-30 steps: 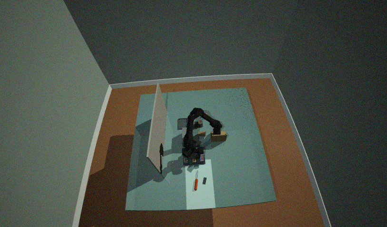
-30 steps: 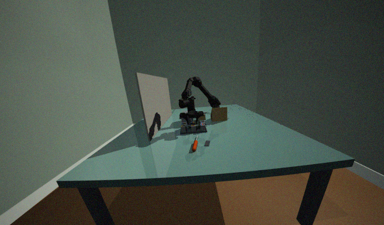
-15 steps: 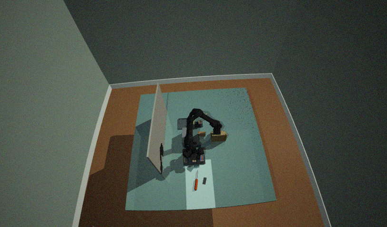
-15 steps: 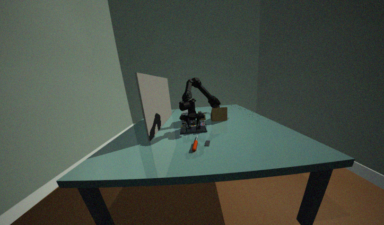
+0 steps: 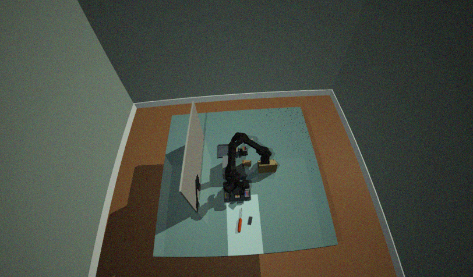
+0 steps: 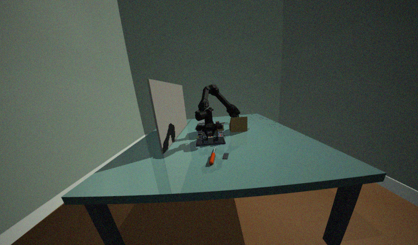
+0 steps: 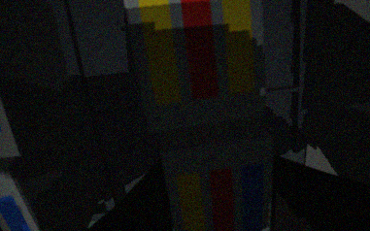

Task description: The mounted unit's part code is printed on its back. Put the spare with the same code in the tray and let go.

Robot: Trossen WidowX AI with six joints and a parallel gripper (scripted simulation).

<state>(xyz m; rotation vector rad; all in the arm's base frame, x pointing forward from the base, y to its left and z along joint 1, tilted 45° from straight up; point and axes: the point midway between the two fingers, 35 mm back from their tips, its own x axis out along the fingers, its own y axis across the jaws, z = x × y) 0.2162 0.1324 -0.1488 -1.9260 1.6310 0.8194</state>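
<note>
The tray is 35 cm to the right of my gripper tip, 14 cm ahead of it and 1 cm below it. Round my gripper tip: mounted unit 16 cm to the right, 7 cm ahead, 3 cm above; upright panel 31 cm ahead, 21 cm above, 15 cm to the right; spare block 2 cm above.
</note>
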